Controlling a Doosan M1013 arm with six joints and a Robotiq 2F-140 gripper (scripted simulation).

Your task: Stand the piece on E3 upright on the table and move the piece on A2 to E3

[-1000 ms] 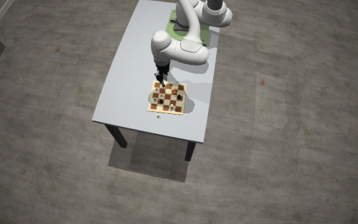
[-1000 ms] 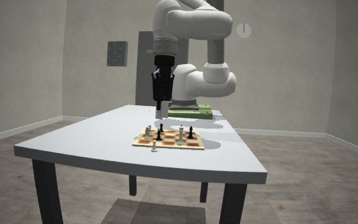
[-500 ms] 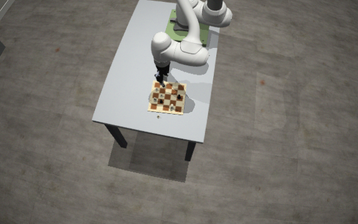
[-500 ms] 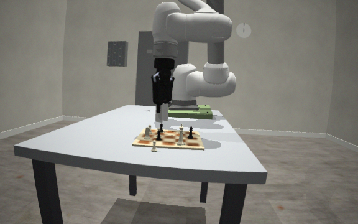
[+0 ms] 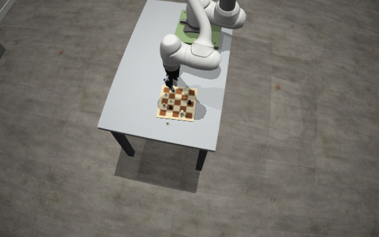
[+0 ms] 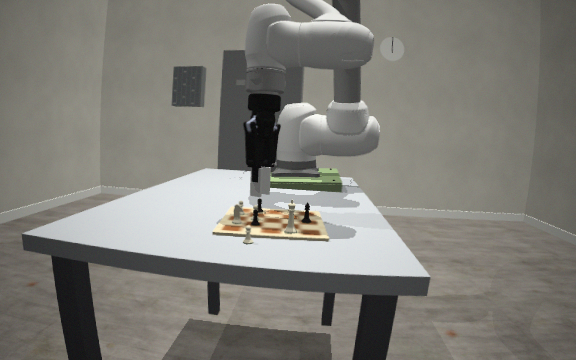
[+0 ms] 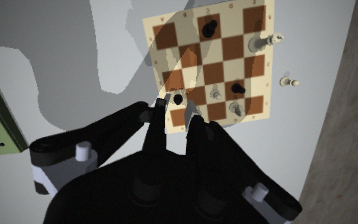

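My hand is 8 cm above the chessboard, 7 cm short of it and 4 cm to the right of it.
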